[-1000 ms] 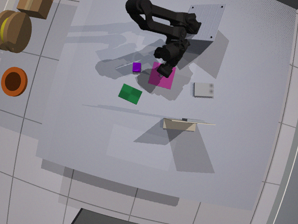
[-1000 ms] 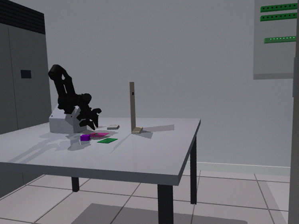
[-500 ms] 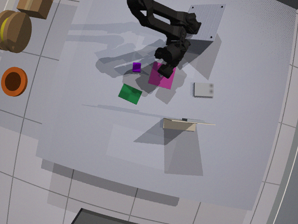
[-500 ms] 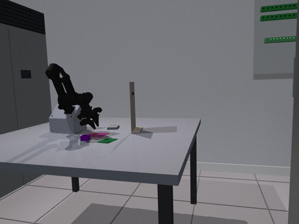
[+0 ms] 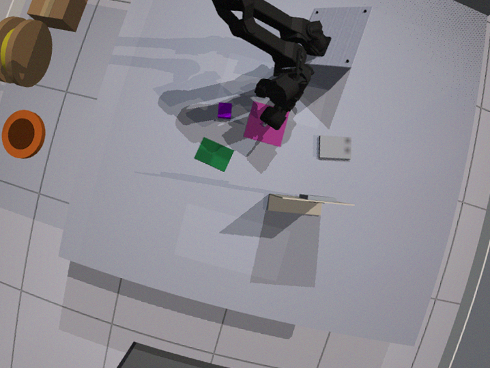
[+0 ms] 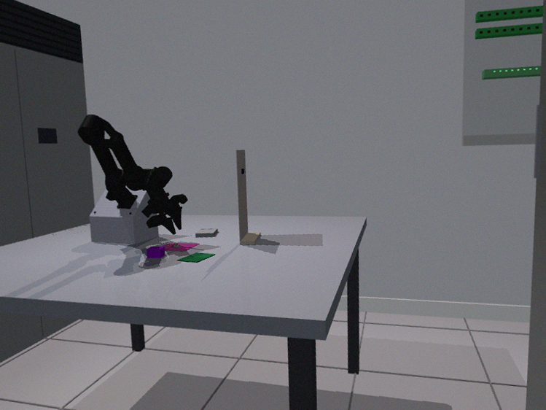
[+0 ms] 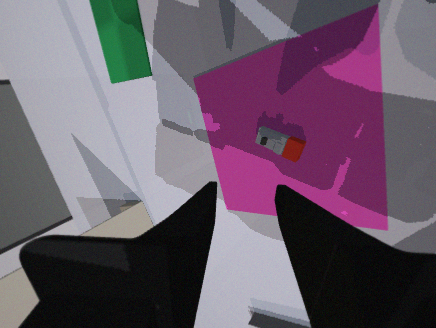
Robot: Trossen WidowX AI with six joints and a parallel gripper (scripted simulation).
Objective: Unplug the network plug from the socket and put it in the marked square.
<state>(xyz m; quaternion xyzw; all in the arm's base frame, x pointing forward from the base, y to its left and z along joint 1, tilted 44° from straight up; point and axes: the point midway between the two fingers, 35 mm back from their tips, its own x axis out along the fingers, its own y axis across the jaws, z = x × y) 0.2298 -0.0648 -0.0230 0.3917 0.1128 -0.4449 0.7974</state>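
Right now my gripper tip is 4 cm above the network plug and 1 cm to the left of it. Also, from my gripper tip: magenta square (5 cm below, 1 cm to the right); then green patch (16 cm ahead, 12 cm to the right, 5 cm below); then grey block (22 cm to the left, 4 cm below, 2 cm behind).
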